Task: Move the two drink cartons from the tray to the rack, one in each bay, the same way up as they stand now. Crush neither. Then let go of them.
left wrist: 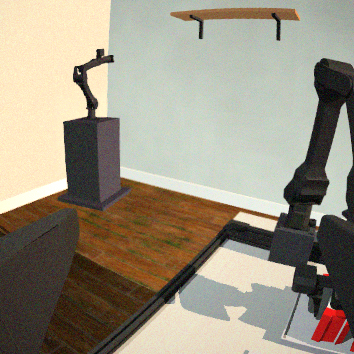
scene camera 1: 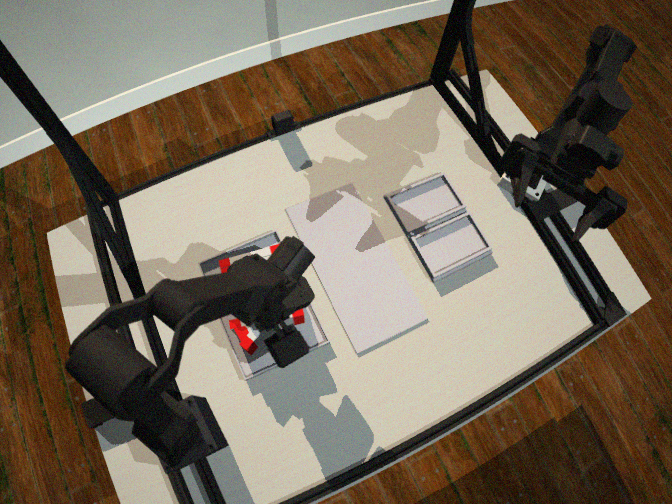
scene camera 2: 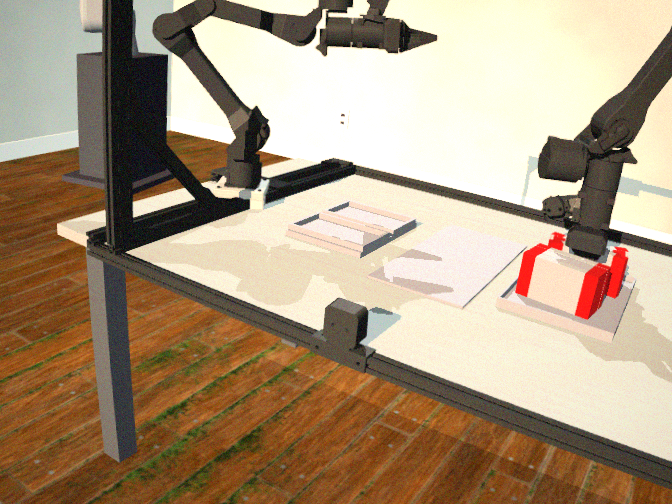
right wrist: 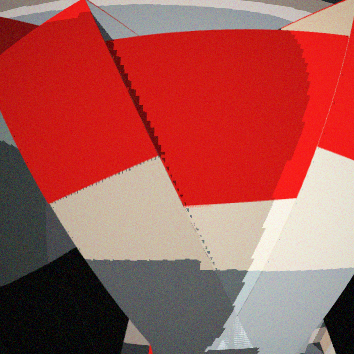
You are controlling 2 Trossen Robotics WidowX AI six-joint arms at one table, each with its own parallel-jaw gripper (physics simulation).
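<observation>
Two white drink cartons with red ends lie in the grey tray at the left. One carton is right under my right gripper, whose open fingers reach down around it. The other carton is mostly hidden by the arm. In the right wrist view the two cartons look skewed against each other. My left gripper is open and empty, high over the table's right edge. The two-bay rack is empty.
A flat white mat lies between tray and rack. A small black block sits on the table's far frame edge. Black frame posts stand at the corners.
</observation>
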